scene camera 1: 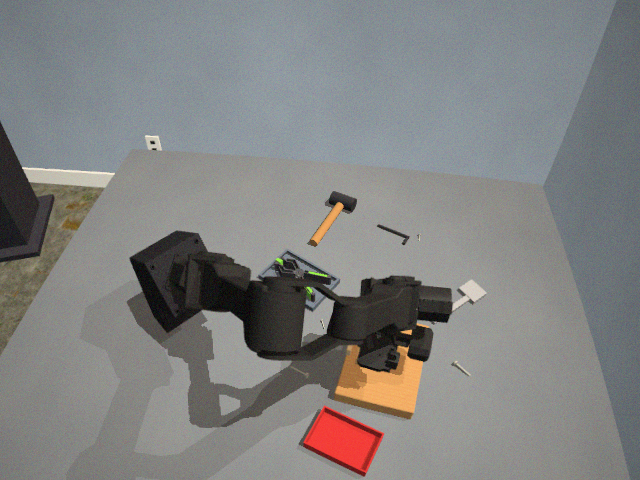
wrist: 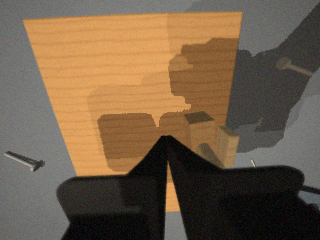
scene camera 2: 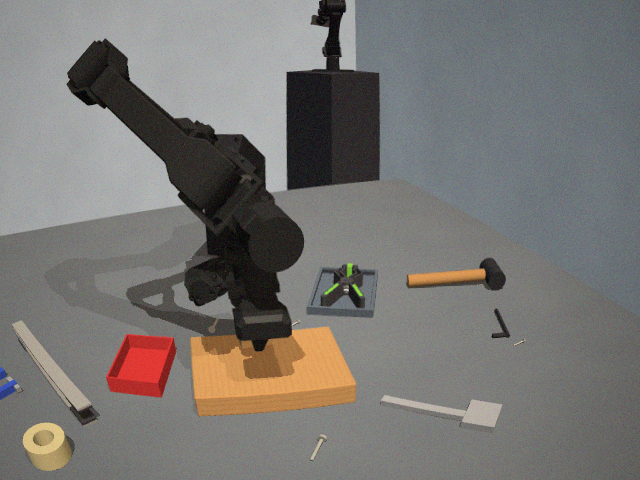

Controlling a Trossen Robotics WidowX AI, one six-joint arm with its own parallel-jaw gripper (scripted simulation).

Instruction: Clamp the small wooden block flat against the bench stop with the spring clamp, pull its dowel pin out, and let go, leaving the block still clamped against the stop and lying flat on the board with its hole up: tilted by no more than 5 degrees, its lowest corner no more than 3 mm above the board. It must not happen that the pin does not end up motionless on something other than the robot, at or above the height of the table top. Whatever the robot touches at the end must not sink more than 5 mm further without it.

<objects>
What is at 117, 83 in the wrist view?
A wooden board.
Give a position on a wooden board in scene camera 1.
394, 393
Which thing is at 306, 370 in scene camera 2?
A wooden board.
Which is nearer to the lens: the hammer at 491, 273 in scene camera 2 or the grey flat tool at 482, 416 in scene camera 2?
The grey flat tool.
</objects>
